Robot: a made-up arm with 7 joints. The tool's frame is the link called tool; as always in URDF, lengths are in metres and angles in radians. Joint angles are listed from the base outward. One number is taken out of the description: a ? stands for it. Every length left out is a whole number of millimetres.
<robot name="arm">
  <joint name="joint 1" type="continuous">
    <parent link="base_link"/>
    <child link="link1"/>
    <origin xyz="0 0 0" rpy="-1.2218 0 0"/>
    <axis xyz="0 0 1"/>
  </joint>
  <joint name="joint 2" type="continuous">
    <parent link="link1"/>
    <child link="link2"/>
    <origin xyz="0 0 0" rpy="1.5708 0 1.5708"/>
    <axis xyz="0 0 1"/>
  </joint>
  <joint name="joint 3" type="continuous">
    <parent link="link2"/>
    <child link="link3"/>
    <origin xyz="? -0.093 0" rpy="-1.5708 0 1.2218"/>
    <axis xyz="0 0 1"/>
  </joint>
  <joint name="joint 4" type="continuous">
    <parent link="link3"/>
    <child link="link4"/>
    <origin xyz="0 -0.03 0" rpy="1.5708 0 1.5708"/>
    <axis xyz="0 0 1"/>
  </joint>
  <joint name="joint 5" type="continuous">
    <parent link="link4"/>
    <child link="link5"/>
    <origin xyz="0.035 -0.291 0" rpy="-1.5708 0 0"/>
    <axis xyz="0 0 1"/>
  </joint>
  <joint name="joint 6" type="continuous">
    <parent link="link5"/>
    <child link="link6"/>
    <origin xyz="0 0 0" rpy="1.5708 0 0"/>
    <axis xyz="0 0 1"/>
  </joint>
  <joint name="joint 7" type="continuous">
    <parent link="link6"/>
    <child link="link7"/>
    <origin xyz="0 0 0" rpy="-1.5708 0 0"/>
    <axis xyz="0 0 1"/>
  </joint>
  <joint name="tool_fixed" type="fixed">
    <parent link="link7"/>
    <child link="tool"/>
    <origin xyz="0 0 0" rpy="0 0 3.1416"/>
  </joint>
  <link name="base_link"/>
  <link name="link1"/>
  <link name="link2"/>
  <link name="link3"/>
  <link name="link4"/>
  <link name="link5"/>
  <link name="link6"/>
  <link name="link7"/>
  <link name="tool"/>
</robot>
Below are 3 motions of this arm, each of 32 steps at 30 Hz.
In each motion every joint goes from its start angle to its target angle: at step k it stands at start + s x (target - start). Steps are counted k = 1, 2, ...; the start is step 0. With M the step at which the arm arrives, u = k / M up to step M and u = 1 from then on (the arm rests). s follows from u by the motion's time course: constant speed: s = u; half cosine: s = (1 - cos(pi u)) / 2; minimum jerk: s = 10 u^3 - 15 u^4 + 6 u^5.
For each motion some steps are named. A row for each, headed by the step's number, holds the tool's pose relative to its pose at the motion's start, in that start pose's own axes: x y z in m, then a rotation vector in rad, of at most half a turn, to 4 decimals.
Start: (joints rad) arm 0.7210 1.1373 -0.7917 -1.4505 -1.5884 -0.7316 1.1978
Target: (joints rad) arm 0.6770 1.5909 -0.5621 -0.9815 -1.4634 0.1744 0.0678
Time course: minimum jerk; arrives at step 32
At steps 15, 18, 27, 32:
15: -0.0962 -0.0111 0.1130 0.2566 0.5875 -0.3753
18: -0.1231 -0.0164 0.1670 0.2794 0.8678 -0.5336
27: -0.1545 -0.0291 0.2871 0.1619 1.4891 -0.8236
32: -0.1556 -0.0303 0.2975 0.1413 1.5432 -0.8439

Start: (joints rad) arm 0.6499 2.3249 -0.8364 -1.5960 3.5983 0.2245 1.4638
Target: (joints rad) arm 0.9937 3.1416 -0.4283 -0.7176 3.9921 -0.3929 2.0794
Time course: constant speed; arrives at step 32
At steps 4, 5, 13, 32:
4: -0.0477 -0.0278 0.0328 -0.2267 0.0689 0.0255
5: -0.0605 -0.0329 0.0415 -0.2801 0.0916 0.0314
13: -0.1703 -0.0443 0.1141 -0.6449 0.3467 0.0738
32: -0.4049 0.1309 0.2546 -0.8783 1.2996 0.1913

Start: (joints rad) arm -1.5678 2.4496 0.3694 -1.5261 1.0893 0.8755 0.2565
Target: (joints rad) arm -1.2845 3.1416 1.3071 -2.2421 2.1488 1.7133 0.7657
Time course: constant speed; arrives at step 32
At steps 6, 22, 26, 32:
6: 0.0654 -0.0487 0.0622 -0.1690 0.0063 0.0225
22: 0.1193 -0.2170 0.2513 -0.5207 0.2441 -0.3012
26: 0.1035 -0.2545 0.2972 -0.5392 0.3283 -0.4545
32: 0.0621 -0.2984 0.3595 -0.4939 0.4407 -0.7182

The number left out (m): 0.255
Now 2 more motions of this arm.
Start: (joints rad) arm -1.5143 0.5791 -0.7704 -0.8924 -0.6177 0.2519 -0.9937
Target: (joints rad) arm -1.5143 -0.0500 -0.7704 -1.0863 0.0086 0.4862 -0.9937
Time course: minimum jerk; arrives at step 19
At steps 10, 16, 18, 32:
10: 0.0973 0.1668 0.0232 0.1307 -0.2647 0.5186
16: 0.1387 0.2935 0.0807 0.1859 -0.5719 0.8639
18: 0.1403 0.3020 0.0858 0.1887 -0.5966 0.8854
32: 0.1404 0.3024 0.0860 0.1888 -0.5977 0.8864

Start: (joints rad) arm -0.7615 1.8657 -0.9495 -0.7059 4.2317 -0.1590 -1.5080
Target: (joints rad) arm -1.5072 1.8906 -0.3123 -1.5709 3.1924 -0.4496 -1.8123
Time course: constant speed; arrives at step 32
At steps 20, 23, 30, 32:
20: 0.0254 -0.2273 0.1329 -0.6873 -0.2261 -0.2711
23: 0.0428 -0.2481 0.1711 -0.7783 -0.3462 -0.2994
30: 0.0874 -0.2703 0.2710 -0.9364 -0.7029 -0.3271
32: 0.0998 -0.2694 0.3010 -0.9639 -0.8213 -0.3227

